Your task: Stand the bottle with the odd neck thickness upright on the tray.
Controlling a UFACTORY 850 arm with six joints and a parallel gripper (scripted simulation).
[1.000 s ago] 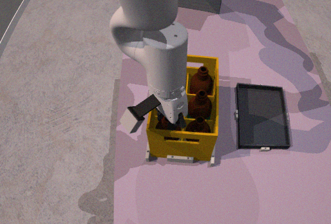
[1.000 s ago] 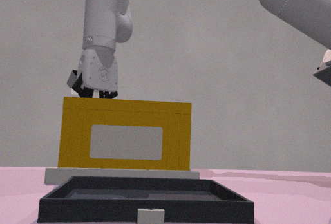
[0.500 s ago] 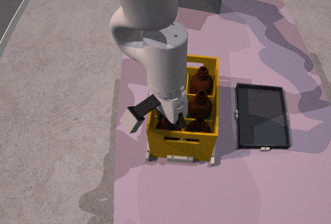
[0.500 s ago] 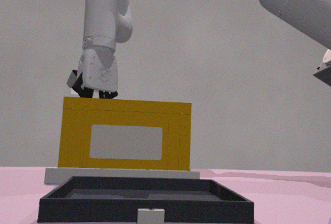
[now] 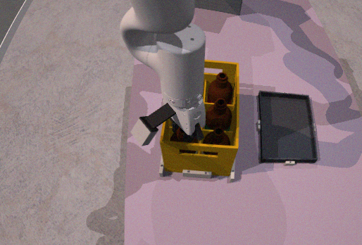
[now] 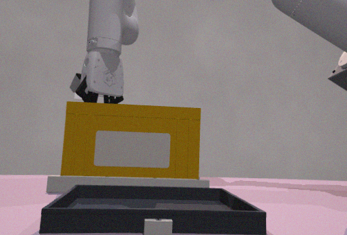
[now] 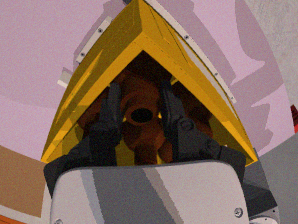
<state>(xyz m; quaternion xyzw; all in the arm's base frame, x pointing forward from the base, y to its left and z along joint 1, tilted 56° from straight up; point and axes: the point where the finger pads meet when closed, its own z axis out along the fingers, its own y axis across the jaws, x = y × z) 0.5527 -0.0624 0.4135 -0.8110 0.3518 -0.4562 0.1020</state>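
Now: hand 80 mm past the yellow crate, 70 mm above it and 60 mm to the right of it. The rest, counted from my hand: tray 340 mm to the left, 150 mm below, 70 mm behind; then bottle 160 mm behind, 120 mm to the left, 70 mm below.
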